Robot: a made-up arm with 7 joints.
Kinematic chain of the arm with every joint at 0, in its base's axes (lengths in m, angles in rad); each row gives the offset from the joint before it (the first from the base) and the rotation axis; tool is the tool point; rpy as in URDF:
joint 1: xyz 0 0 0.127 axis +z
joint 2: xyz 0 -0.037 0.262 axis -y
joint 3: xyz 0 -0.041 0.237 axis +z
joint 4: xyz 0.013 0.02 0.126 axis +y
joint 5: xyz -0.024 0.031 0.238 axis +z
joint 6: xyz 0 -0.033 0.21 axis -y
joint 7: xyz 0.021 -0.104 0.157 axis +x
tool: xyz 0 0 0 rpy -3.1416 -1.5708 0
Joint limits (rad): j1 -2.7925..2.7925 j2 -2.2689..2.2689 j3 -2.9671..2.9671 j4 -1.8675..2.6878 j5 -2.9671..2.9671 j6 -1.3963..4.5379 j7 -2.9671..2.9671
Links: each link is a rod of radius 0.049 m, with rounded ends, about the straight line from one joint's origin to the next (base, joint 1, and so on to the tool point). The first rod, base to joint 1, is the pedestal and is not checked.
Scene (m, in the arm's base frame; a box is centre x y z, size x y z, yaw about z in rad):
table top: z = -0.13
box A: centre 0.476 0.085 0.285 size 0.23 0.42 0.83 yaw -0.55
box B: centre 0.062 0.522 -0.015 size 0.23 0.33 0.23 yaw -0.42
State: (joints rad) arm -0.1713 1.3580 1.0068 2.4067 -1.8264 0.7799 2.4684
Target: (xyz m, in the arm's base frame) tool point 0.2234 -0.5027 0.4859
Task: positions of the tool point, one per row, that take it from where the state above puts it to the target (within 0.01 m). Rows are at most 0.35 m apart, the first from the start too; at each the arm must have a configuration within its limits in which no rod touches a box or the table.
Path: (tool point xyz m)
1: 0.1332 0.4133 0.7562
2: 0.2297 0.2557 0.9822
3: 0.2821 0.0031 1.1291
4: 0.3788 -0.2358 0.9578
5: 0.3477 -0.4236 0.7282
6: 0.2234 -0.5027 0.4859

